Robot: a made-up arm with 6 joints. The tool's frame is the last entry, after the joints. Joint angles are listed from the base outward. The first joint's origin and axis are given. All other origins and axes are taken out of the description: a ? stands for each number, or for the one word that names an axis. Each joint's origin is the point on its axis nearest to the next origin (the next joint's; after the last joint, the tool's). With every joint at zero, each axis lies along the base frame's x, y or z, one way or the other. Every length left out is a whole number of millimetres.
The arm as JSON. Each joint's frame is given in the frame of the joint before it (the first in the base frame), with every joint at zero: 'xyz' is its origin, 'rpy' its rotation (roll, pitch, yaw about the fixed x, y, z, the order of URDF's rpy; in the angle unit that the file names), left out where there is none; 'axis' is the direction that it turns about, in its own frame. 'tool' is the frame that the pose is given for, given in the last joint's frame.
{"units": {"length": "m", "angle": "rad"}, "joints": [
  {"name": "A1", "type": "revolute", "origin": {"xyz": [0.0, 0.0, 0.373]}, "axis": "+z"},
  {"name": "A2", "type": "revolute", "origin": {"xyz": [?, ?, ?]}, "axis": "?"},
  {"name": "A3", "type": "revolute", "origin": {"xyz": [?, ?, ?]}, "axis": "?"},
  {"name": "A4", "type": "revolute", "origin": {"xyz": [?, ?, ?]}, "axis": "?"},
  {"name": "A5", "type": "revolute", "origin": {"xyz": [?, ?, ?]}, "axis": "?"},
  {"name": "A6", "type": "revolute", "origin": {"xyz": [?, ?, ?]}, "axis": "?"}
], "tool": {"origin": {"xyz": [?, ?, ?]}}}
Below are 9 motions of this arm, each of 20 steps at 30 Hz.
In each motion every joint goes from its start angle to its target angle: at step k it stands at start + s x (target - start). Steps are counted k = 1, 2, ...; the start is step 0. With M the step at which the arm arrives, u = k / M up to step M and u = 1 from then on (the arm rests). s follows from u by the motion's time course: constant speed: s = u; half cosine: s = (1 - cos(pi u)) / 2; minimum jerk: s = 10 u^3 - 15 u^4 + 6 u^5.
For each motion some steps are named. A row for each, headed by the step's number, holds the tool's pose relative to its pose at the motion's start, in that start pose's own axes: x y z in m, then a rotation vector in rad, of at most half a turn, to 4 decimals.
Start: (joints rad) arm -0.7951 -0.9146 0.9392 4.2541 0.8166 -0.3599
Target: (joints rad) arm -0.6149 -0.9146 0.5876 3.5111 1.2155 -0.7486
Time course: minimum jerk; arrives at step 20
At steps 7, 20:
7: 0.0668 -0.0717 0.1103 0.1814 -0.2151 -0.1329
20: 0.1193 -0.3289 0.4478 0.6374 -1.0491 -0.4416

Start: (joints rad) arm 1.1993 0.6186 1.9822 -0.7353 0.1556 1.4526
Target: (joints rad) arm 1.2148 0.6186 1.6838 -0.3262 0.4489 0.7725
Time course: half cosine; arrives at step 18
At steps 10, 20:
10: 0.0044 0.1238 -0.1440 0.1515 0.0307 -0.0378
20: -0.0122 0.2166 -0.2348 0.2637 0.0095 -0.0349

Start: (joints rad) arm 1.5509 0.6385 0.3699 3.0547 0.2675 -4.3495
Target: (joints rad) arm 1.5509 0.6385 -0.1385 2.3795 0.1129 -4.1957
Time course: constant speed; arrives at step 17
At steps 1, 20:
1: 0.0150 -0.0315 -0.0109 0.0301 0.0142 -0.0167
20: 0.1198 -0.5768 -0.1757 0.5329 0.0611 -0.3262

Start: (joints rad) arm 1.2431 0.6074 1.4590 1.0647 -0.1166 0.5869
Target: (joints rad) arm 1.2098 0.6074 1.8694 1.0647 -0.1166 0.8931
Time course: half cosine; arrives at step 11
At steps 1, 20:
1: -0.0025 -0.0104 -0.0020 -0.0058 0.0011 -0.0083
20: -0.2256 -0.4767 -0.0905 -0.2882 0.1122 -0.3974

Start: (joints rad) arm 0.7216 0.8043 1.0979 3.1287 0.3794 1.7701
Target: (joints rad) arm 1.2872 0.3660 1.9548 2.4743 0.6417 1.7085
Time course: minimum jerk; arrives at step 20
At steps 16, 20:
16: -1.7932 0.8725 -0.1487 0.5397 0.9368 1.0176
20: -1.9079 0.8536 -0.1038 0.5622 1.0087 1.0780

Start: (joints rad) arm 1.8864 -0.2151 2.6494 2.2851 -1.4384 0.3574
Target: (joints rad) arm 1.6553 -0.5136 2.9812 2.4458 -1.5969 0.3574
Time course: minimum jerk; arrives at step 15
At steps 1, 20:
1: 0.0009 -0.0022 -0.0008 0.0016 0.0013 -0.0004
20: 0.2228 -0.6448 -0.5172 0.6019 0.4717 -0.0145

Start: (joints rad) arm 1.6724 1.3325 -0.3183 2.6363 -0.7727 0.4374
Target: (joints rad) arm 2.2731 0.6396 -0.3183 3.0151 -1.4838 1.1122
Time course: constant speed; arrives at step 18
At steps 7, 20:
7: -0.3664 -0.2749 -0.4643 -0.3895 0.6397 -0.0448
20: -1.3225 -0.6023 -0.7910 -0.5889 1.6797 0.1018

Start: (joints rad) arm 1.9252 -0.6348 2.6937 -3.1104 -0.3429 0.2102
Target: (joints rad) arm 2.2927 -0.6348 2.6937 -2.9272 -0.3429 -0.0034
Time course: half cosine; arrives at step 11
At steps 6, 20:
6: -0.0351 0.3492 0.0672 -0.0823 -0.0386 0.1412
20: -0.1024 0.6080 0.0927 -0.1433 -0.0701 0.2474

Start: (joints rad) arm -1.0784 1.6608 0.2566 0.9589 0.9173 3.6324
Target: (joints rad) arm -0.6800 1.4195 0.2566 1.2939 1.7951 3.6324
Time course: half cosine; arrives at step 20
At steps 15, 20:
15: 0.1486 0.0294 -0.8370 -0.3164 1.0608 -0.0785
20: 0.1394 0.0067 -0.9735 -0.3327 1.2482 -0.1213

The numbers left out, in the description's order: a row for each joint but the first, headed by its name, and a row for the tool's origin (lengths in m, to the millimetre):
A2: xyz 0.103 0.0 0.0, axis +y
A3: xyz 0.0 0.0 1.106, axis -y
A4: xyz 1.055 0.0 0.25, axis -x
A5: xyz 0.0 0.0 0.0, axis -y
A6: xyz 0.233 0.0 0.0, axis -x
tool: xyz 0.0 0.0 0.0

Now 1 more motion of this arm.
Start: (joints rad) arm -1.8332 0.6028 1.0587 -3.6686 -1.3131 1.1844
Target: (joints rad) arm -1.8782 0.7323 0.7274 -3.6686 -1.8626 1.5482
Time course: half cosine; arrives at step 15
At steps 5, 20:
5: -0.1102 -0.0186 0.1106 -0.1575 0.0066 0.0433
20: -0.4672 0.0064 0.4062 -0.6314 0.0496 0.1660

